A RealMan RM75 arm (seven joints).
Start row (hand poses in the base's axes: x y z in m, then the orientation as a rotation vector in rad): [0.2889, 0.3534, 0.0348, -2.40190, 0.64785, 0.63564]
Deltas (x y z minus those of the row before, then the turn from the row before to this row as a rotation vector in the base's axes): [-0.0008, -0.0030, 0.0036, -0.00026, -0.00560, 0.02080]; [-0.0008, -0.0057, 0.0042, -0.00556, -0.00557, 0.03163]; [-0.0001, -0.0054, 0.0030, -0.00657, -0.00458, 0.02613]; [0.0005, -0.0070, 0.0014, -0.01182, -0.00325, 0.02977]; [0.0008, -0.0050, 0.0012, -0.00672, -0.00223, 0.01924]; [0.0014, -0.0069, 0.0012, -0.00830, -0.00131, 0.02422]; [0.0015, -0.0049, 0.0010, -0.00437, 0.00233, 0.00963]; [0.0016, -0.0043, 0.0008, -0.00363, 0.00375, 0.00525]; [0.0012, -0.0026, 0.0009, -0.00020, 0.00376, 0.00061]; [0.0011, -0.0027, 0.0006, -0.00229, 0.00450, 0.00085]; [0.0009, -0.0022, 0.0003, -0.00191, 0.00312, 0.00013]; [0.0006, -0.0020, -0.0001, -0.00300, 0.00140, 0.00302]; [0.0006, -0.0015, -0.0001, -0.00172, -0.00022, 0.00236]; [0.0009, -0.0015, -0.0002, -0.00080, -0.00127, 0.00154]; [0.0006, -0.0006, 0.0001, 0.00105, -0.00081, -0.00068]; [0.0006, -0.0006, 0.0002, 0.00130, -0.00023, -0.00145]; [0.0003, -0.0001, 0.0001, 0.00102, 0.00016, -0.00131]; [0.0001, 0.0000, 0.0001, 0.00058, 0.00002, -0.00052]
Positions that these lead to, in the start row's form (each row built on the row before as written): [0.2881, 0.3504, 0.0384, -2.41272, 0.62140, 0.63729]; [0.2873, 0.3447, 0.0426, -2.43305, 0.58451, 0.64251]; [0.2872, 0.3393, 0.0456, -2.45136, 0.55467, 0.64648]; [0.2877, 0.3323, 0.0470, -2.47556, 0.52306, 0.65284]; [0.2885, 0.3273, 0.0482, -2.49020, 0.50196, 0.65684]; [0.2899, 0.3204, 0.0494, -2.50796, 0.47566, 0.66376]; [0.2914, 0.3155, 0.0504, -2.51534, 0.46664, 0.67008]; [0.2930, 0.3112, 0.0512, -2.51996, 0.46314, 0.67663]; [0.2942, 0.3086, 0.0521, -2.51953, 0.46381, 0.68170]; [0.2953, 0.3059, 0.0527, -2.52097, 0.46538, 0.68767]; [0.2962, 0.3037, 0.0530, -2.52208, 0.46718, 0.69162]; [0.2968, 0.3017, 0.0529, -2.52576, 0.46532, 0.69436]; [0.2974, 0.3002, 0.0528, -2.52836, 0.46312, 0.69484]; [0.2983, 0.2987, 0.0526, -2.53002, 0.46115, 0.69371]; [0.2989, 0.2981, 0.0527, -2.52896, 0.46123, 0.69248]; [0.2995, 0.2975, 0.0529, -2.52722, 0.46234, 0.69173]; [0.2998, 0.2974, 0.0530, -2.52571, 0.46354, 0.69152]; [0.2999, 0.2974, 0.0531, -2.52496, 0.46392, 0.69139]
